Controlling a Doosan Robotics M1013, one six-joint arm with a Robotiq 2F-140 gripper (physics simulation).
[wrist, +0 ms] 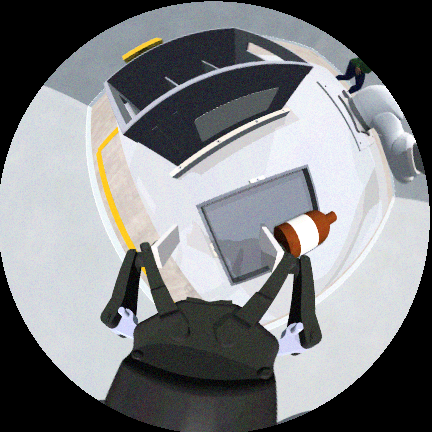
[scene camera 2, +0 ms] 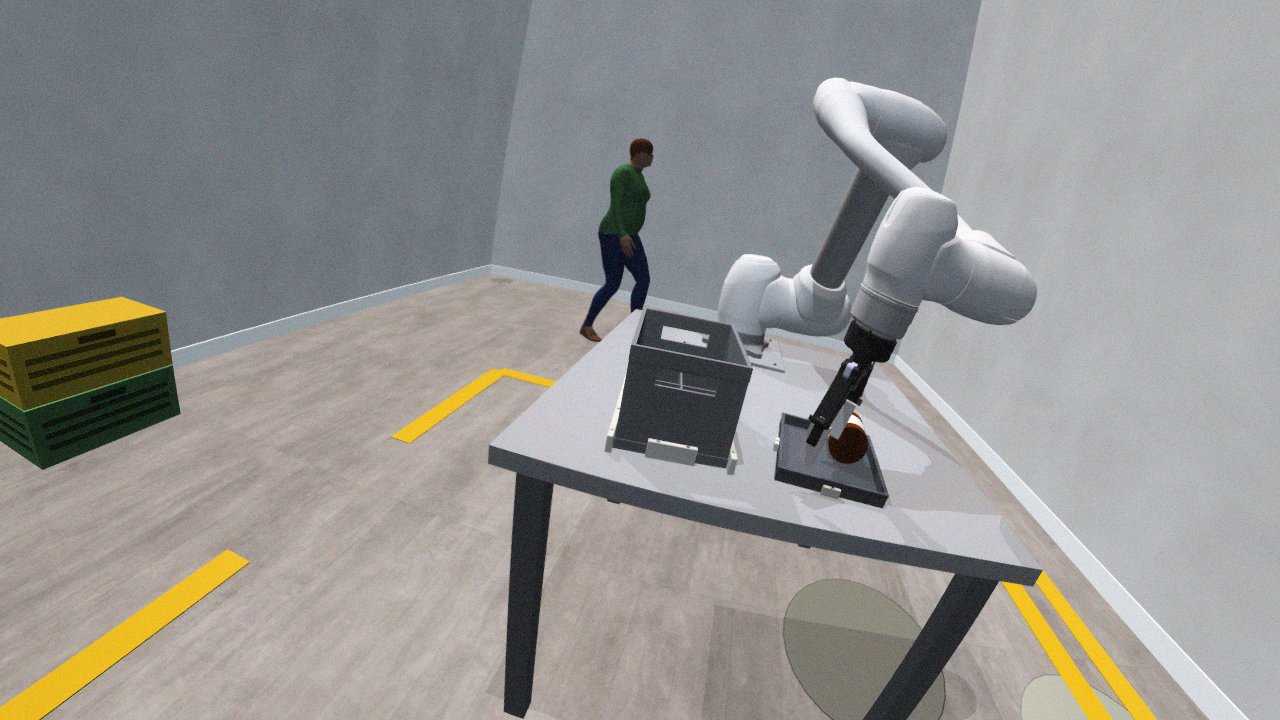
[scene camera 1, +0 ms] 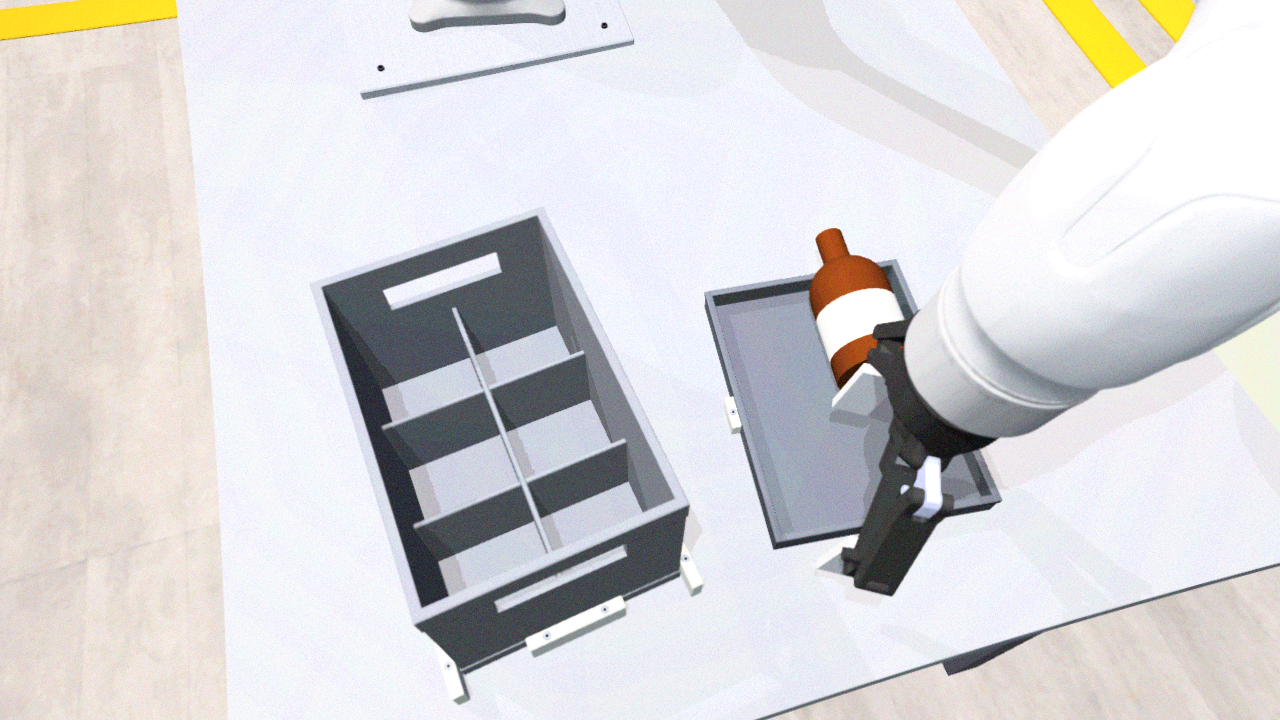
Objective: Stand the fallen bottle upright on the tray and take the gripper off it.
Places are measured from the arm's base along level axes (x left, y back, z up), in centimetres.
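Where they show: gripper, fingertip midpoint: [wrist: 218, 234] [scene camera 2: 818, 447] [scene camera 1: 843, 484].
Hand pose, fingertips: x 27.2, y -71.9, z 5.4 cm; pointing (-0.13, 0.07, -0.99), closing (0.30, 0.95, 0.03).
After its pixels a point has its place.
The brown bottle with a white label [scene camera 1: 856, 315] @[z 6.3, x 31.7, y -57.0 cm] [scene camera 2: 848, 445] @[z 2.9, x 33.4, y -61.2 cm] [wrist: 306, 233] @[z 6.2, x 31.5, y -57.3 cm] lies on its side at the right of the grey tray [scene camera 1: 787, 429] @[z -0.8, x 25.2, y -64.0 cm] [scene camera 2: 801, 463] @[z -0.8, x 25.8, y -66.5 cm] [wrist: 240, 217] @[z -0.8, x 26.9, y -67.3 cm] in scene camera 1. Its neck reaches over the tray's far rim, towards the arm's base. My gripper [scene camera 1: 847, 479] @[z 5.4, x 27.2, y -71.9 cm] [scene camera 2: 828, 428] @[z 5.4, x 27.2, y -71.9 cm] [wrist: 218, 234] @[z 5.4, x 27.2, y -71.9 cm] is wide open, with nothing between its fingers. One finger pad is close to the bottle's bottom end; whether they touch, I cannot tell. The other pad is out past the tray's near edge in scene camera 1. The gripper hides part of the tray there.
A tall grey crate with dividers [scene camera 1: 474, 626] @[z 10.0, x -1.3, y -80.7 cm] [scene camera 2: 684, 420] @[z 5.8, x 5.8, y -78.5 cm] [wrist: 165, 135] @[z 11.3, x 13.1, y -73.7 cm] stands left of the tray in scene camera 1. Small white blocks sit at the crate and tray edges. The arm's base plate [scene camera 1: 501, 67] @[z -0.6, x 1.1, y -15.0 cm] is at the back. A person in green [scene camera 2: 626, 201] is behind the table.
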